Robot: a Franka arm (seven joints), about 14 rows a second.
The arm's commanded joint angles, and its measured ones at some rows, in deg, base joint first. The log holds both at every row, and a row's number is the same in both.
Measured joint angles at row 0:
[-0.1 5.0 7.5 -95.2 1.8 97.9 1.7]
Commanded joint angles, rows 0 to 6:
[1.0 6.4 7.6 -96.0 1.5 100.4 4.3]
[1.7 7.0 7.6 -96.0 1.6 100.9 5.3]
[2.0 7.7 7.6 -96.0 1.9 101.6 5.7]
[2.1 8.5 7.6 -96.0 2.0 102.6 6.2]
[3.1 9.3 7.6 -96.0 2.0 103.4 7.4]
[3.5 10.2 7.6 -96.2 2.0 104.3 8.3]
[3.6 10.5 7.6 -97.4 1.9 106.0 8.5]
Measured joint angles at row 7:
[3.0 9.9 7.6 -96.0 1.8 103.6 6.9]
